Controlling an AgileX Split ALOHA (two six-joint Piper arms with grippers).
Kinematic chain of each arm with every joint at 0, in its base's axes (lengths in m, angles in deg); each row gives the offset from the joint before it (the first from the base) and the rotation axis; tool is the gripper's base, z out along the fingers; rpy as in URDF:
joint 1: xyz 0 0 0.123 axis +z
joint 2: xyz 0 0 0 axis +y
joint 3: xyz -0.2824 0 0.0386 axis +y
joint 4: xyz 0.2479 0 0.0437 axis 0.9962 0 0.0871
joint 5: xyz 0 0 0 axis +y
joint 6: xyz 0.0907 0 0.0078 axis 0.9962 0 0.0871
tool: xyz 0 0 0 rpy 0 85 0
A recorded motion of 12 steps. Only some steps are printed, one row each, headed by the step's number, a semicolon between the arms.
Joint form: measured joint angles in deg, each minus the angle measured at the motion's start. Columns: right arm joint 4, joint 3, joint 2, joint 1, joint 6, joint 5; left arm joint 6, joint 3, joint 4, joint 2, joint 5, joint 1.
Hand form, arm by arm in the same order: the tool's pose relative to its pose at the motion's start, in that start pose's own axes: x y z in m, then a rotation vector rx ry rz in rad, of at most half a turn. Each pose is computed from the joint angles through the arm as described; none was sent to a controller.
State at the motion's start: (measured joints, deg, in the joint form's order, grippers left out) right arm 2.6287 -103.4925 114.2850 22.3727 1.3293 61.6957; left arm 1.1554 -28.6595 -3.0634 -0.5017 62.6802 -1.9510
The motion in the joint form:
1: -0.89 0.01 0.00 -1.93 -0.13 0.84; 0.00 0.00 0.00 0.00 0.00 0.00
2: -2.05 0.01 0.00 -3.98 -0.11 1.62; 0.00 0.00 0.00 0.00 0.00 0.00
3: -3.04 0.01 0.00 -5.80 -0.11 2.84; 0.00 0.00 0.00 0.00 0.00 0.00
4: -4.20 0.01 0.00 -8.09 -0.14 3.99; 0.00 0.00 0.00 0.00 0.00 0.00
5: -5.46 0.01 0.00 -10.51 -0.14 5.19; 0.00 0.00 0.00 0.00 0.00 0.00
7: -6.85 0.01 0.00 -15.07 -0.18 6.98; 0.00 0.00 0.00 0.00 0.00 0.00
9: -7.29 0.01 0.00 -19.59 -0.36 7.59; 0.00 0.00 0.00 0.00 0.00 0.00
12: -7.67 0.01 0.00 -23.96 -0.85 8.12; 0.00 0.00 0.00 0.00 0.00 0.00
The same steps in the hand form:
1: 0.0008 -0.0160 -0.0006 0.0267 0.0130 0.0217; 0.0000 0.0000 0.0000 0.0000 0.0000 0.0000
2: 0.0021 -0.0332 -0.0016 0.0580 0.0252 0.0461; 0.0000 0.0000 0.0000 0.0000 0.0000 0.0000
3: 0.0045 -0.0483 -0.0028 0.0847 0.0459 0.0686; 0.0000 0.0000 0.0000 0.0000 0.0000 0.0000
4: 0.0077 -0.0670 -0.0046 0.1166 0.0658 0.0974; 0.0000 0.0000 0.0000 0.0000 0.0000 0.0000
5: 0.0117 -0.0866 -0.0069 0.1501 0.0875 0.1289; 0.0000 0.0000 0.0000 0.0000 0.0000 0.0000
7: 0.0207 -0.1215 -0.0119 0.1964 0.1206 0.1958; 0.0000 0.0000 0.0000 0.0000 0.0000 0.0000
9: 0.0300 -0.1541 -0.0175 0.2272 0.1328 0.2656; 0.0000 0.0000 0.0000 0.0000 0.0000 0.0000
12: 0.0412 -0.1846 -0.0237 0.2551 0.1444 0.3281; 0.0000 0.0000 0.0000 0.0000 0.0000 0.0000

